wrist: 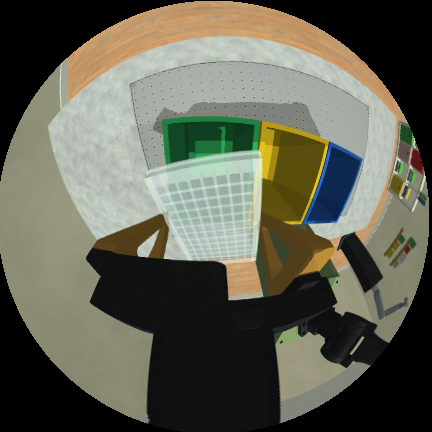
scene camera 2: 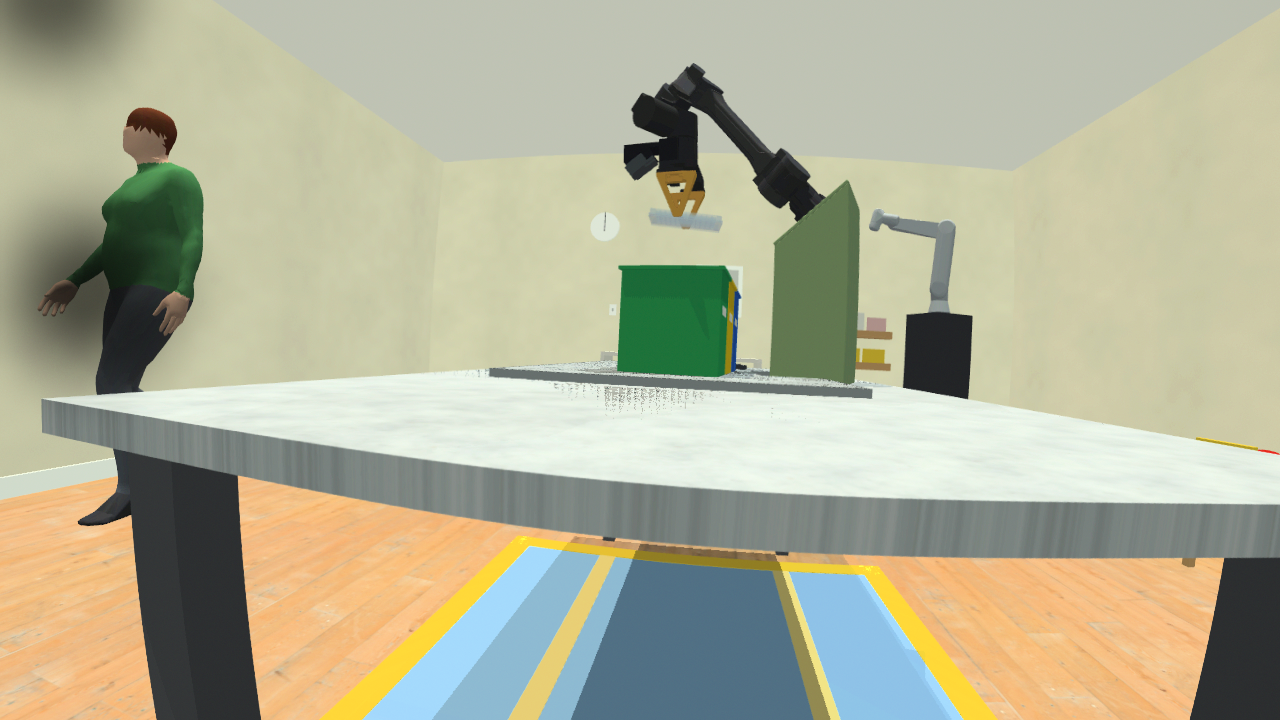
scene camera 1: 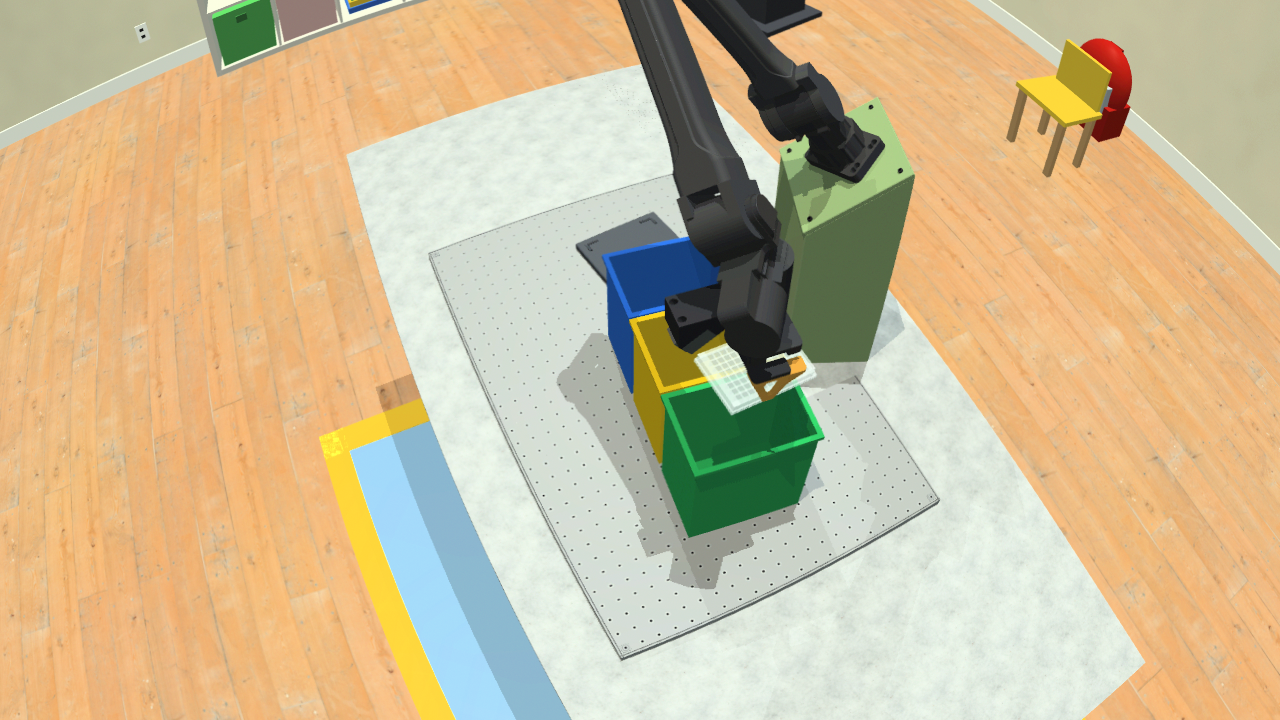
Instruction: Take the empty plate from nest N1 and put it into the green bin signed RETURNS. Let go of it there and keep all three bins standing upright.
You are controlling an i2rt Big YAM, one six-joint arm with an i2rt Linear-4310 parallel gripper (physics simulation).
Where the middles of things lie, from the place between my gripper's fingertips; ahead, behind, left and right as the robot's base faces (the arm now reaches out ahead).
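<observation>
There's a dark nest (scene camera 1: 631,234) that's far below my hand, a good way behind it and far to the right of it. As for the gridded plate (scene camera 1: 722,367), my hand is 10 mm past it.
</observation>
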